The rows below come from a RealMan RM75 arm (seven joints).
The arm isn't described. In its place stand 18 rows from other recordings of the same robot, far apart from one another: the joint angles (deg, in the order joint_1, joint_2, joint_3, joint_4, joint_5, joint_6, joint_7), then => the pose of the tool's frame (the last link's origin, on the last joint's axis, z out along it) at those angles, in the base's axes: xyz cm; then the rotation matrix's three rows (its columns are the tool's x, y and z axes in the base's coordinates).
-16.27, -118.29, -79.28, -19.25, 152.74, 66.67, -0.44 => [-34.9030 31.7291 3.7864], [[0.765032 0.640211 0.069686], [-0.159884 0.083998 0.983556], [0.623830 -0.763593 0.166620]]
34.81, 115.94, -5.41, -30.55, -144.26, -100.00, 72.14 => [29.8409 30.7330 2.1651], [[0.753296 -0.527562 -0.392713], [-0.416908 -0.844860 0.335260], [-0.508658 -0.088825 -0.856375]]
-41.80, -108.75, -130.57, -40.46, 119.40, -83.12, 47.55 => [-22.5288 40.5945 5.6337], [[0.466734 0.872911 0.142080], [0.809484 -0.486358 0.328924], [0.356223 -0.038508 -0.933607]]
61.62, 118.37, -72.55, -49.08, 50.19, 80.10, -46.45 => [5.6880 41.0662 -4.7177], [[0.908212 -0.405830 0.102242], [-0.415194 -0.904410 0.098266], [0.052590 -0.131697 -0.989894]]
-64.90, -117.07, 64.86, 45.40, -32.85, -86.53, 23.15 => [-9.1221 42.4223 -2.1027], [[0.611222 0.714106 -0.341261], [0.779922 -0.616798 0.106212], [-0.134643 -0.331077 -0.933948]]
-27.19, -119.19, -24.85, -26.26, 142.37, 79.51, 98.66 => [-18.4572 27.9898 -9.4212], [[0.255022 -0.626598 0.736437], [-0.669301 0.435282 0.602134], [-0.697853 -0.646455 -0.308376]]
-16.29, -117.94, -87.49, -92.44, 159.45, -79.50, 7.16 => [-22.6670 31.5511 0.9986], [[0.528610 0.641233 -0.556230], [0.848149 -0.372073 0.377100], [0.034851 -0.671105 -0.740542]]
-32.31, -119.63, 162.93, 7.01, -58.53, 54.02, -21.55 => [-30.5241 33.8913 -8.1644], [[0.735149 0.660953 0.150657], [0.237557 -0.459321 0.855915], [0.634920 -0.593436 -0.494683]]
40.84, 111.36, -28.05, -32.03, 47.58, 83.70, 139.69 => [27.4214 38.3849 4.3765], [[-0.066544 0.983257 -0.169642], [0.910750 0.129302 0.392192], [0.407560 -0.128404 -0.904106]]
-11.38, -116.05, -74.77, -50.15, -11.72, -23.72, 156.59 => [-29.3644 35.6323 -0.9308], [[0.564806 0.825165 0.009837], [0.225278 -0.165644 0.960110], [0.793879 -0.540060 -0.279448]]
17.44, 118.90, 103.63, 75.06, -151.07, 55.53, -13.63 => [28.4102 36.3052 3.5662], [[0.446316 -0.784031 0.431390], [-0.789944 -0.118677 0.601585], [-0.420466 -0.609270 -0.672308]]
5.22, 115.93, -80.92, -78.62, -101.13, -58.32, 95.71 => [24.1273 31.4121 2.6073], [[0.919531 -0.365613 -0.144188], [-0.213607 -0.772877 0.597523], [-0.329902 -0.518641 -0.788781]]
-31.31, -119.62, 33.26, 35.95, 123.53, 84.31, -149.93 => [-28.4532 33.3362 -0.6541], [[-0.238319 0.930068 0.279601], [0.912049 0.115404 0.393508], [0.333722 0.348791 -0.875771]]
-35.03, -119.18, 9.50, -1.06, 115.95, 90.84, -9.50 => [-22.8977 30.2978 -6.1300], [[0.688598 0.119443 0.715238], [-0.376509 -0.784075 0.493424], [0.619736 -0.609064 -0.494942]]
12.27, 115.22, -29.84, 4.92, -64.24, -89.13, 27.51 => [37.8442 21.9898 1.5325], [[0.548472 -0.812874 -0.195998], [0.033968 -0.212547 0.976560], [-0.835479 -0.542274 -0.088964]]
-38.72, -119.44, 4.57, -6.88, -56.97, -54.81, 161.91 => [-26.8990 33.1624 -11.7118], [[0.919955 0.288314 0.265629], [0.071092 -0.789041 0.610213], [0.385525 -0.542484 -0.746379]]
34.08, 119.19, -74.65, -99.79, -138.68, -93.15, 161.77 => [9.1869 34.5734 5.0851], [[0.773489 -0.614641 0.154696], [-0.617773 -0.676561 0.400776], [-0.141672 -0.405563 -0.903021]]
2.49, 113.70, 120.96, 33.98, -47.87, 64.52, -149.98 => [39.8526 25.9501 9.6508], [[0.875411 -0.472268 -0.103043], [0.001672 -0.210213 0.977654], [-0.483376 -0.856022 -0.183233]]
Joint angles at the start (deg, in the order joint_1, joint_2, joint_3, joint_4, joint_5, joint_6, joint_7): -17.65 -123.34 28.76 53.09 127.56 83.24 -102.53
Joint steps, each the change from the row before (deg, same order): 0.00 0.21 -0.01 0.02 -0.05 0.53 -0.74; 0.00 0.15 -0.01 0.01 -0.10 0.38 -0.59; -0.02 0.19 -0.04 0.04 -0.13 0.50 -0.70; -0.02 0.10 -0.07 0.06 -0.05 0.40 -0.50; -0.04 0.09 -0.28 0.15 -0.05 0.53 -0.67; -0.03 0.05 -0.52 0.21 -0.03 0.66 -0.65; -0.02 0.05 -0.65 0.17 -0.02 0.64 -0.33; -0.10 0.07 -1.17 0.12 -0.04 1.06 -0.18; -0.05 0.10 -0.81 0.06 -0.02 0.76 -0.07; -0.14 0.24 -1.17 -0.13 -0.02 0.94 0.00; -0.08 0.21 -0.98 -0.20 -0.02 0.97 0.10; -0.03 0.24 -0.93 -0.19 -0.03 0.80 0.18; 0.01 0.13 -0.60 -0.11 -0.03 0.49 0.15
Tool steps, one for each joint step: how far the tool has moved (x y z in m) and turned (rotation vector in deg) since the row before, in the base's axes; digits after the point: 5 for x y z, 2 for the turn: 0.00035 -0.00044 0.00122 -0.28 -0.55 0.35; 0.00035 -0.00023 0.00093 -0.16 -0.47 0.29; 0.00056 -0.00017 0.00134 -0.18 -0.57 0.30; 0.00051 -0.00023 0.00083 -0.15 -0.42 0.21; 0.00057 -0.00027 0.00149 -0.04 -0.59 0.35; 0.00049 -0.00064 0.00186 0.07 -0.69 0.39; 0.00014 -0.00082 0.00201 0.18 -0.56 0.23; 0.00035 -0.00128 0.00285 0.32 -0.88 0.12; 0.00002 -0.00106 0.00222 0.21 -0.55 0.05; -0.00035 -0.00111 0.00319 0.35 -0.73 0.06; -0.00015 -0.00153 0.00225 0.15 -0.72 -0.07; -0.00065 -0.00150 0.00254 0.26 -0.54 -0.04; -0.00049 -0.00110 0.00153 0.20 -0.33 -0.03
